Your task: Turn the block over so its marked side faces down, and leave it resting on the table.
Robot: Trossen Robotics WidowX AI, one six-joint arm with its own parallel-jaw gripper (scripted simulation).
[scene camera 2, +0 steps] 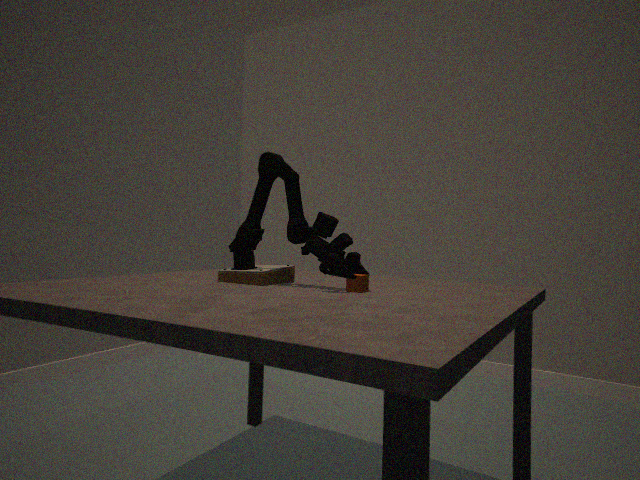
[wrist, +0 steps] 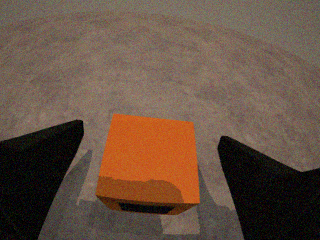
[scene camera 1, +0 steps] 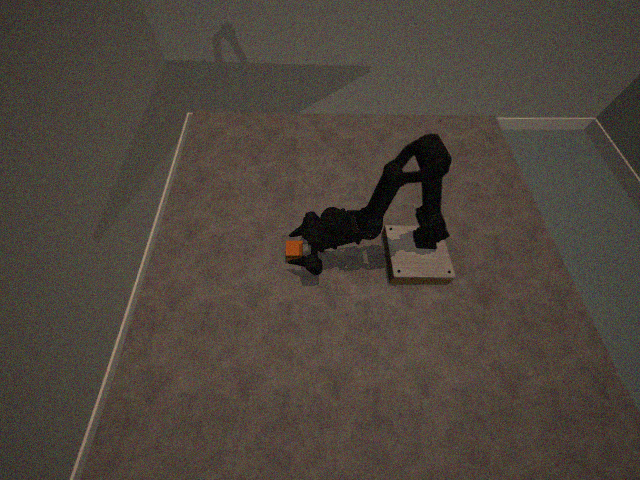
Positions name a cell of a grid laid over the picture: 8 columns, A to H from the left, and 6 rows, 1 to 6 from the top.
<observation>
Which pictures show my gripper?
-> Scene camera 2, the wrist view and scene camera 1: all of them.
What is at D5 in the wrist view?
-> An orange block.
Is my gripper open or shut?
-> Open.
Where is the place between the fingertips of my gripper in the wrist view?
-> At D4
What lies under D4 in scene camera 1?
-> My gripper.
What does my gripper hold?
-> Nothing.
</observation>
